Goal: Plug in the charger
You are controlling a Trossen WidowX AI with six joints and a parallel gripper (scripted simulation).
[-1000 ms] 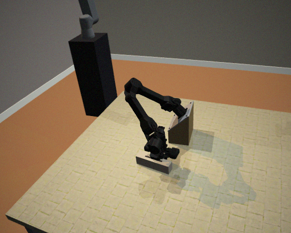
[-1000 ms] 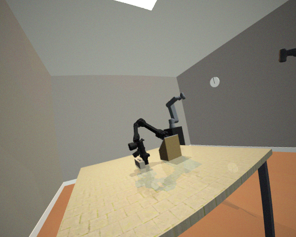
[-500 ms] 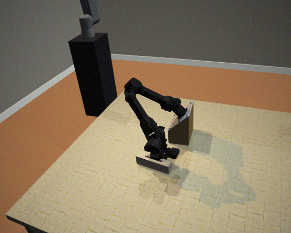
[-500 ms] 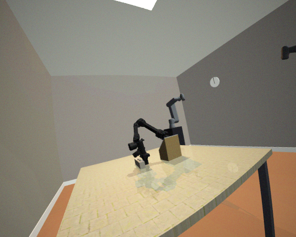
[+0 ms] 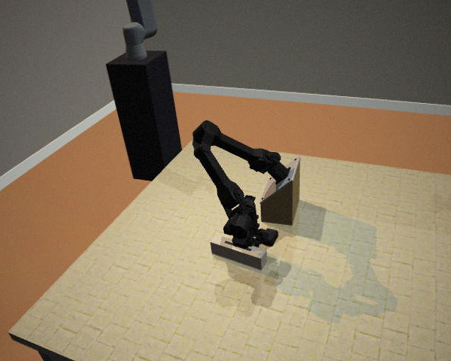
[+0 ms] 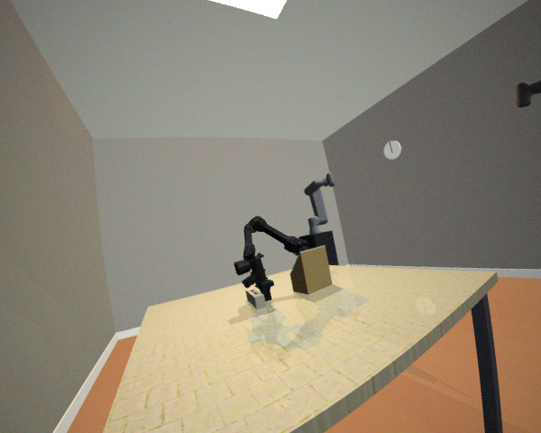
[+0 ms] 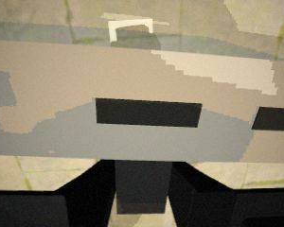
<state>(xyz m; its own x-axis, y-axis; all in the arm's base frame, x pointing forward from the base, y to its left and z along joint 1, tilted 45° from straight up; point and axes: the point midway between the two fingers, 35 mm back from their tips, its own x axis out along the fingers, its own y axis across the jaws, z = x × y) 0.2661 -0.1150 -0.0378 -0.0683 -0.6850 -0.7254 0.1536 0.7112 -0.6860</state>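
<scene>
The two-prong charger is 20 mm ahead of my gripper tip and 10 mm above it.
</scene>
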